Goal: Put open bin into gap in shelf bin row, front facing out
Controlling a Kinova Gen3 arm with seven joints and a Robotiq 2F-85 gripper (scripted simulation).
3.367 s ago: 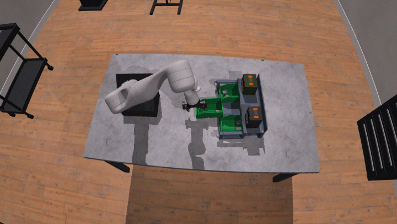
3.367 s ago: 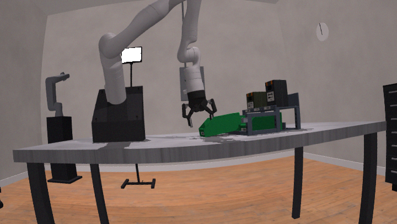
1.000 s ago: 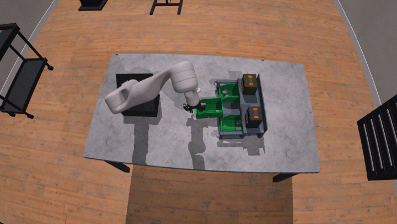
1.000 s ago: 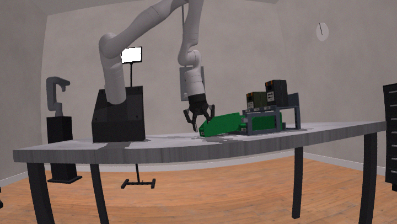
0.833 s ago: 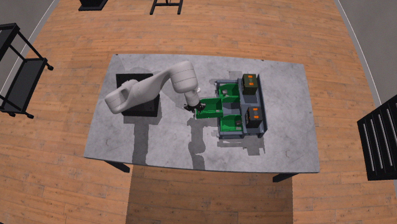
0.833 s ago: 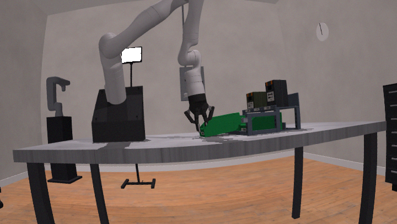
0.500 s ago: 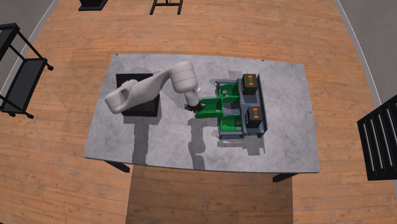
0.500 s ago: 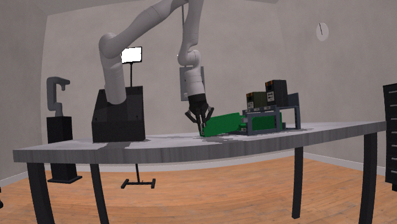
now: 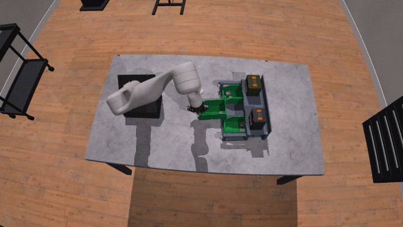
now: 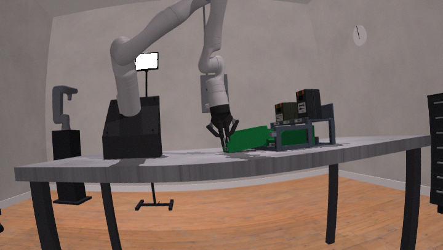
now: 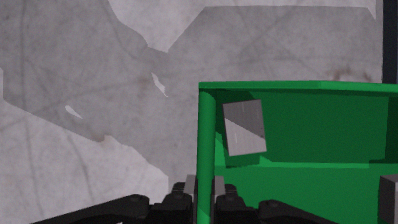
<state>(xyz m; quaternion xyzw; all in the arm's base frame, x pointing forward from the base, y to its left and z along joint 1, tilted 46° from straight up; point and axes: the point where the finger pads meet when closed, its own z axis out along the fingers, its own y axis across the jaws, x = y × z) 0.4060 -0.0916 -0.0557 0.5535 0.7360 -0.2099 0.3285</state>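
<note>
My hand is 2 cm short of the grey part, 4 cm to the right of it and 2 cm above it. Round my hand: grey shelf: 26 cm ahead, 6 cm to the left, 3 cm above.
</note>
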